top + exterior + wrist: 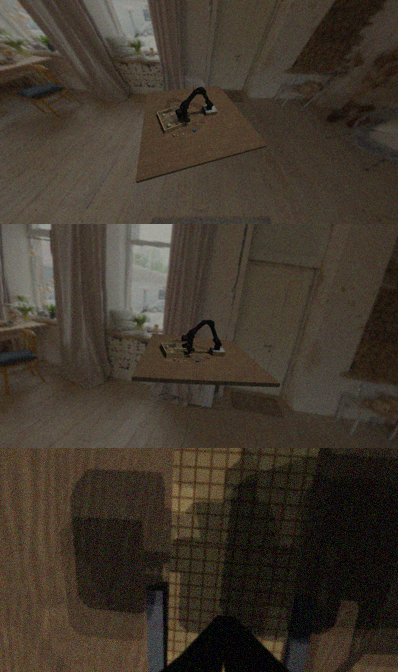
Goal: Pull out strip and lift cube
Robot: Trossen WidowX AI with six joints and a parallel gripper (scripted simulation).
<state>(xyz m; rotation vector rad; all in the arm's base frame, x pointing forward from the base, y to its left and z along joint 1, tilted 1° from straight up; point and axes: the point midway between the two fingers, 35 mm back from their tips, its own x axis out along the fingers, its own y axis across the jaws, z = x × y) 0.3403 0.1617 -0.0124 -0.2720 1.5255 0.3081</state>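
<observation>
My gripper tip is now 90 mm short of the pale gridded strip and 30 mm to the right of it.
</observation>
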